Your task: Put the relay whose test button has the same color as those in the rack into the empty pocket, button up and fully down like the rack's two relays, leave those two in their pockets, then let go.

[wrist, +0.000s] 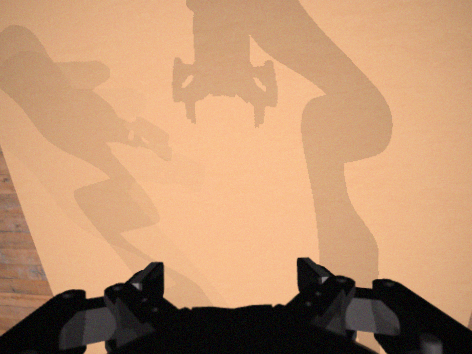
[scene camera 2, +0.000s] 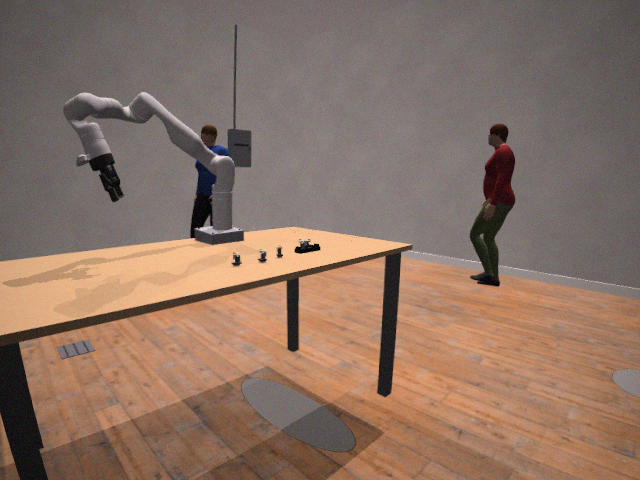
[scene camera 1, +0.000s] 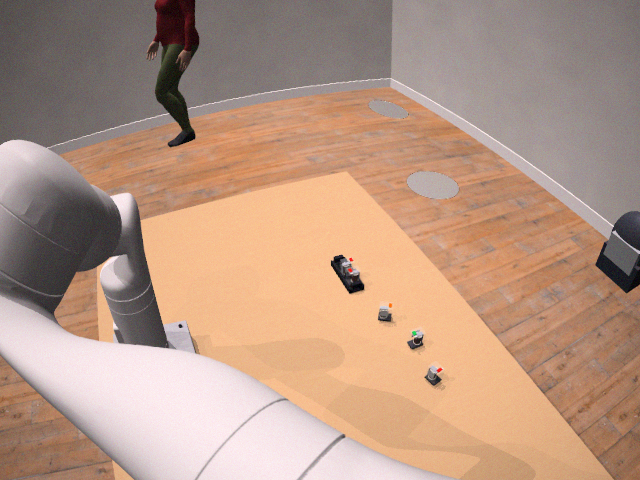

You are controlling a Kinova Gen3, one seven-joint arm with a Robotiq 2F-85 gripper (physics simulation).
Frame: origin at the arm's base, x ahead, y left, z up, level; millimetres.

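Seen in the pictures: gripper, between the fingertips: [wrist: 231, 275] [scene camera 2: 118, 199]; arm's base, origin of its link: [scene camera 2: 222, 228].
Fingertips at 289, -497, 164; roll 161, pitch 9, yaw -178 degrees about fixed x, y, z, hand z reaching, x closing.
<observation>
Pixels of each thing's top centre, then the offset from my fingertips to it, as dx, dy, dz. "spot": a spot on its surface instead. Level surfaces: height alone.
- black rack, a spot on its surface: [scene camera 1: 356, 288] spot: +168, +606, -213
- red button, centre of its top: [scene camera 1: 436, 367] [scene camera 2: 236, 252] +221, +317, -173
- table, height of its surface: dz -217
The black rack [scene camera 1: 356, 288] [scene camera 2: 314, 248] lies on the table and holds two relays with red buttons, one [scene camera 1: 346, 266] beside the other [scene camera 1: 354, 276]. The empty pocket is too small to make out. Three loose relays stand apart in a row: one with an orange button [scene camera 1: 384, 312] [scene camera 2: 279, 251] nearest the rack, one with a green button [scene camera 1: 416, 338] [scene camera 2: 262, 255] in the middle, and one with a red button [scene camera 1: 433, 374] [scene camera 2: 236, 259] farthest from it. My gripper [scene camera 2: 117, 198] [wrist: 231, 275] is open and empty, high above the table, well away from the relays. None of the relays shows in the wrist view.
The arm's base [scene camera 1: 180, 335] [scene camera 2: 219, 236] is bolted on the table [scene camera 1: 232, 268] [scene camera 2: 170, 276]. Arm shadows fall across the table top. A person in red [scene camera 1: 177, 31] [scene camera 2: 499, 175] and a person in blue [scene camera 2: 205, 175] stand beyond the table.
</observation>
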